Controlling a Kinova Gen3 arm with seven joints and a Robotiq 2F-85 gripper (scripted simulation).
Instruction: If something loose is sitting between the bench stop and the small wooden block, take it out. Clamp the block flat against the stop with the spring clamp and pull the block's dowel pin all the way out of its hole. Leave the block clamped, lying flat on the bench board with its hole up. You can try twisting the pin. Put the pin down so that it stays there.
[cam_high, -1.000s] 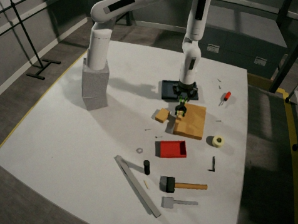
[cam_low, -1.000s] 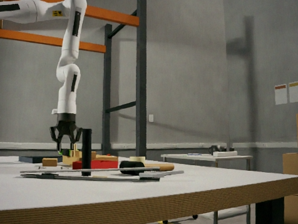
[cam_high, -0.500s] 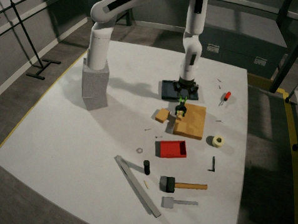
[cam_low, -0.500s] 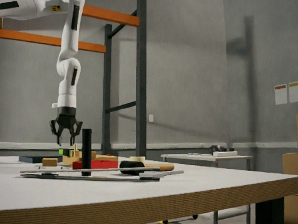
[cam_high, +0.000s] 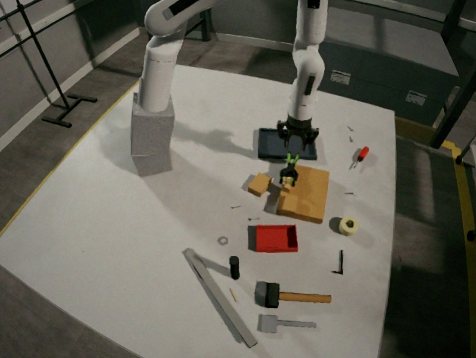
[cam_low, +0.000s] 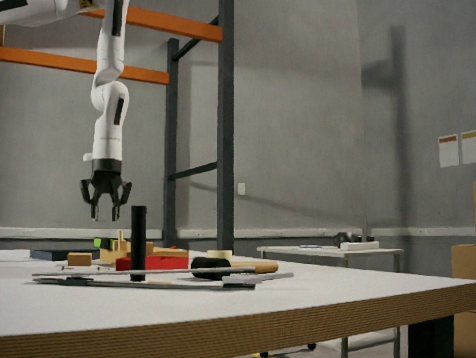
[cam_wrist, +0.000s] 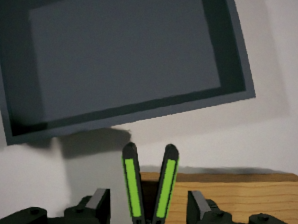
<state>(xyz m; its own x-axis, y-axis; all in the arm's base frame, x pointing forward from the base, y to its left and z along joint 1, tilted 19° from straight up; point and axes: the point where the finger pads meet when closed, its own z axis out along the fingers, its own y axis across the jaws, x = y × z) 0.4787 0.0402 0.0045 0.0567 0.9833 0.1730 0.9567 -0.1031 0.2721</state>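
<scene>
Now: the dowel pin 110 mm to the right of my hand and 60 mm below it. The rest, counted from my hand: pale wooden block: 110 mm to the right, 80 mm below; wooden bench board: 110 mm to the right, 90 mm below, 50 mm ahead; dark blue tray: 120 mm to the left, 110 mm below, 30 mm behind.
</scene>
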